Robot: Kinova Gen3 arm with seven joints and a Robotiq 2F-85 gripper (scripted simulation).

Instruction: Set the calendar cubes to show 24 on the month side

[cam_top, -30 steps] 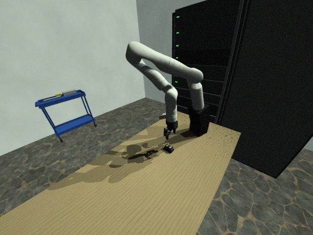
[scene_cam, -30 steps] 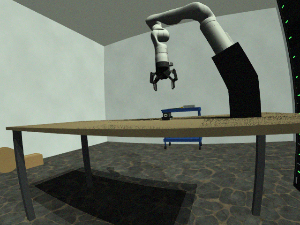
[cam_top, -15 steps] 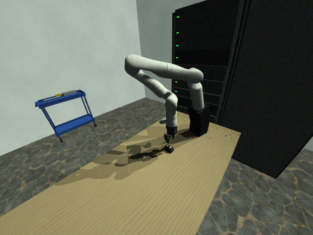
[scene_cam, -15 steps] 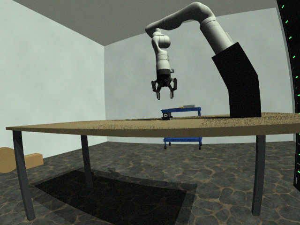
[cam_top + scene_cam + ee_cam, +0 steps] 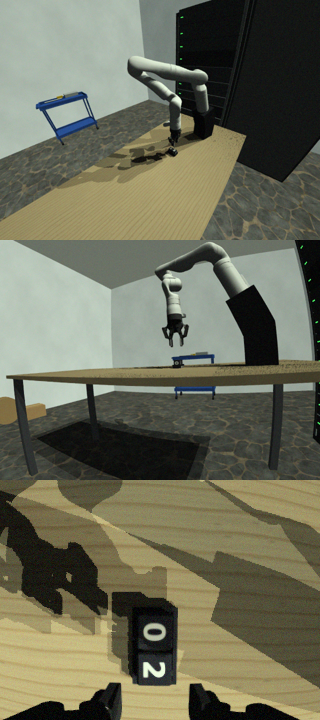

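Now: hand 10 cm above the black date cube. The rest, counted from my hand: black tray (2 cm to the right, 11 cm below); then black cube (3 cm to the right, 10 cm below).
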